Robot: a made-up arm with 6 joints. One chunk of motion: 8 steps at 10 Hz.
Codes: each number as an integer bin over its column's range. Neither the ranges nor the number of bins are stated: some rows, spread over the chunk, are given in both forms.
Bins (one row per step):
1: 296 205 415 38 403 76
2: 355 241 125 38 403 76
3: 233 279 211 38 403 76
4: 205 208 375 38 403 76
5: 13 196 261 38 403 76
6: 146 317 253 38 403 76
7: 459 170 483 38 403 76
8: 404 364 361 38 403 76
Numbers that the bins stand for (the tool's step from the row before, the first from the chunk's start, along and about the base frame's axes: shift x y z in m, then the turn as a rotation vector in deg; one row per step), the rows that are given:
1: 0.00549 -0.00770 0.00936 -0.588 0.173 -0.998
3: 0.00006 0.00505 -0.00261 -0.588 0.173 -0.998
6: -0.00743 0.01159 -0.00015 -0.588 0.173 -0.998
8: 0.01479 0.01968 0.00619 -0.588 0.173 -0.998
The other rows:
2: 0.01057 -0.00150 -0.00766 -0.588 0.173 -0.998
4: -0.00235 -0.00718 0.00702 -0.588 0.173 -0.998
5: -0.01888 -0.00925 0.00032 -0.588 0.173 -0.998
7: 0.01952 -0.01372 0.01336 -0.588 0.173 -0.998

